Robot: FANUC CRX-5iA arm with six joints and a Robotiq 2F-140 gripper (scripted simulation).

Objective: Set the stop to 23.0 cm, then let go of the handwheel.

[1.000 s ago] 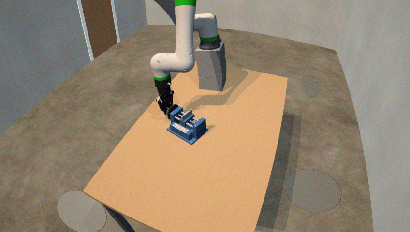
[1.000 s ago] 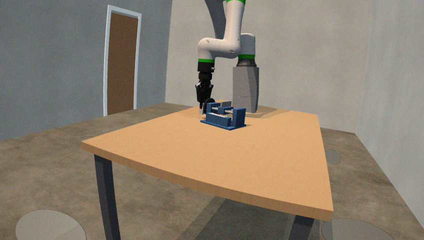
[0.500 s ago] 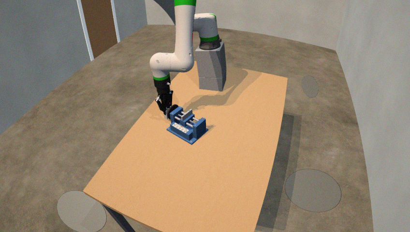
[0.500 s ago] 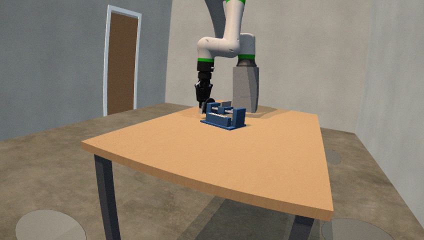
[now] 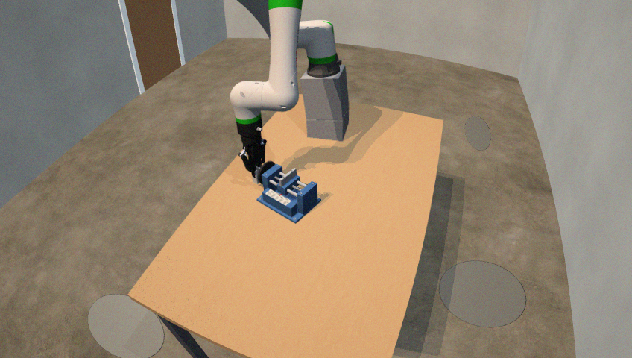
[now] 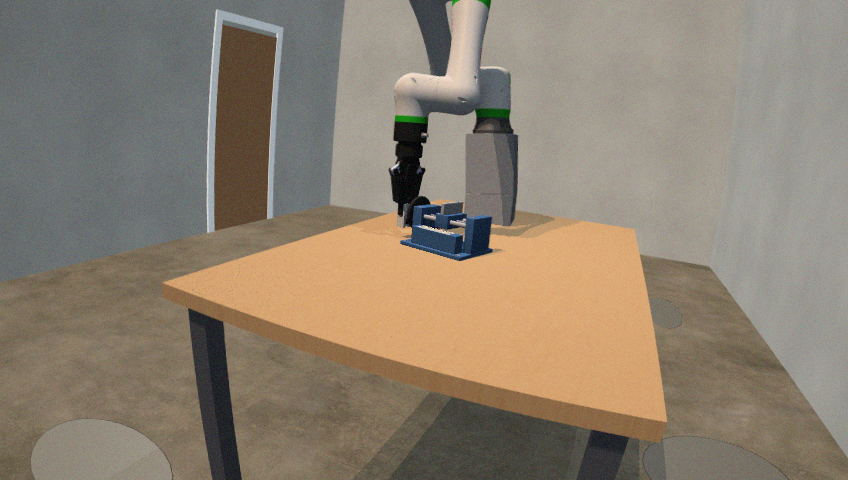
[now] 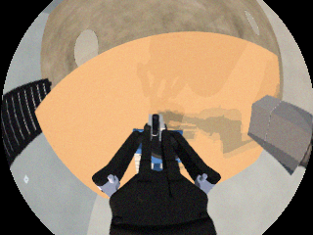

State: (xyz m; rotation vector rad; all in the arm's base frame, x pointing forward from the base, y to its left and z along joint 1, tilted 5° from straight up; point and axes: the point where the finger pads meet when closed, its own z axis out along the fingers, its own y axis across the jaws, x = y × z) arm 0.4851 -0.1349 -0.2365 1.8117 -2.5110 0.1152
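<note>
My hand is 2 cm to the right of the black handwheel and 1 cm above it. The rest, counted from my hand: grey stop plate 14 cm to the left, 3 cm ahead, 2 cm above.
</note>
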